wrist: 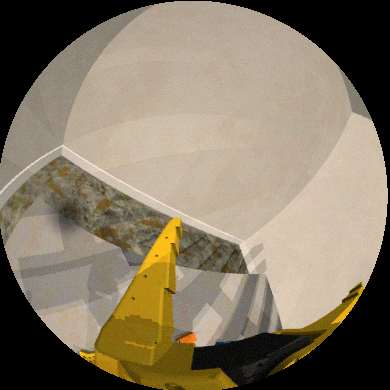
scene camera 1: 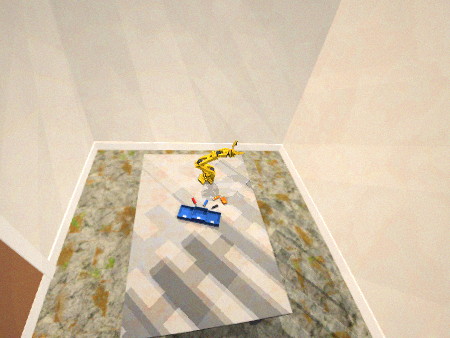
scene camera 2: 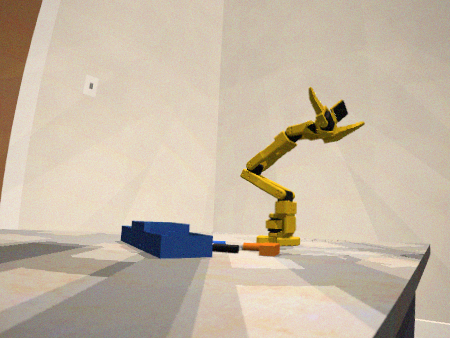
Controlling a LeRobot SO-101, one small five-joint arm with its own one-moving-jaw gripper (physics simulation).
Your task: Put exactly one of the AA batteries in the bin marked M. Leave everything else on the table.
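Places are measured from the arm's base along level axes (x right, y ahead, z up), in millimetres.
Pixels of known places: hand at its tool point: (wrist: 180, 225) (scene camera 1: 243, 153) (scene camera 2: 362, 122); arm's base at its link origin: (scene camera 1: 206, 182).
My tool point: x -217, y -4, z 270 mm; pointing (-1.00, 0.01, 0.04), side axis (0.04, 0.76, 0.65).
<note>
For each thing: its top centre in the pictures, then the offset to it from my tool point.
- blue three-compartment bin unit at its top centre: (scene camera 2: 159, 222) (scene camera 1: 199, 212) dx +291, dy +288, dz -223 mm
- orange block at its top centre: (scene camera 2: 270, 244) (wrist: 187, 339) (scene camera 1: 223, 199) dx +122, dy +178, dz -252 mm
Small battery-like pieces lie on the table between the arm and the bins: one red (scene camera 1: 194, 200), one blue (scene camera 1: 205, 203) (scene camera 2: 219, 243), one black (scene camera 1: 215, 206) (scene camera 2: 226, 248) and one orange (scene camera 1: 216, 198) (scene camera 2: 251, 246). Which are AA batteries is too small to tell. A blue three-compartment bin unit (scene camera 1: 199, 221) (scene camera 2: 186, 246) stands beside them. It has white labels, whose letters cannot be read, so bin M cannot be picked out. My gripper (scene camera 1: 239, 148) (scene camera 2: 337, 106) (wrist: 269, 252) is wide open and empty, high above the table and away from the pieces and bins.
An orange block (scene camera 1: 223, 200) (scene camera 2: 269, 249) lies beside the orange piece. Something orange (wrist: 187, 338) shows low in the wrist view, partly hidden by the gripper. The arm's base (scene camera 1: 206, 178) (scene camera 2: 279, 241) stands behind the pieces. The table's right edge shows in scene camera 2.
</note>
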